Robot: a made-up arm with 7 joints. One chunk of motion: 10 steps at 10 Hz.
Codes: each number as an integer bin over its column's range. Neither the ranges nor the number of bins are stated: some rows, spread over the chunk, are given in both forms.
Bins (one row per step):
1: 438 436 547 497 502 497
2: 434 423 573 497 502 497
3: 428 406 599 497 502 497
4: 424 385 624 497 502 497
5: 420 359 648 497 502 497
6: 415 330 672 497 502 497
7: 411 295 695 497 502 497
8: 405 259 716 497 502 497
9: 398 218 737 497 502 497
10: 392 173 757 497 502 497
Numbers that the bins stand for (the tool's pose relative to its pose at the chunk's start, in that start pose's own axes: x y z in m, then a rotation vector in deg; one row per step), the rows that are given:
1: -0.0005 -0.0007 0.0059 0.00 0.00 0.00
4: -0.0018 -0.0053 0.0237 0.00 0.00 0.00
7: -0.0030 -0.0134 0.0400 0.00 0.00 0.00
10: -0.0047 -0.0244 0.0543 0.00 0.00 0.00
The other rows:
2: -0.0009 -0.0019 0.0119 0.00 0.00 0.00
3: -0.0014 -0.0034 0.0179 0.00 0.00 0.00
5: -0.0022 -0.0077 0.0292 0.00 0.00 0.00
6: -0.0026 -0.0103 0.0347 0.00 0.00 0.00
8: -0.0035 -0.0167 0.0448 0.00 0.00 0.00
9: -0.0041 -0.0204 0.0497 0.00 0.00 0.00

